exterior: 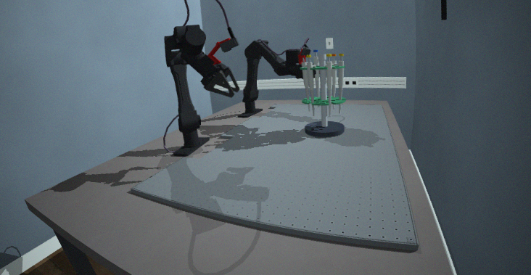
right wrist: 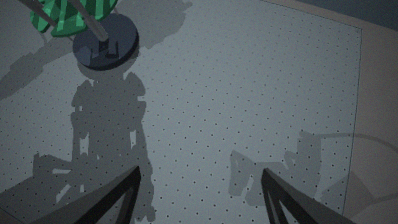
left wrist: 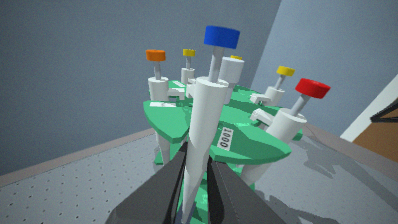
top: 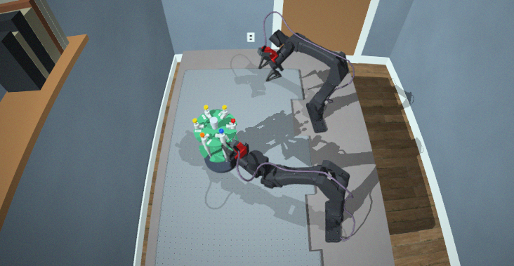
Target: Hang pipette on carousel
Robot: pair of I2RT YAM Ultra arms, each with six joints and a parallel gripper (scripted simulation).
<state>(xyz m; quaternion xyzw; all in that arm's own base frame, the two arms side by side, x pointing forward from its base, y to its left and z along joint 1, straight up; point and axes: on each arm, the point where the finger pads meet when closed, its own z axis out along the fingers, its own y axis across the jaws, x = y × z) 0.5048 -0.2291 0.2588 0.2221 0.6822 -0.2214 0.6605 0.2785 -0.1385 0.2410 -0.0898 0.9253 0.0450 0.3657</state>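
Right now the white hand pipette is 2 cm below my left hand and 1 cm ahead of it.
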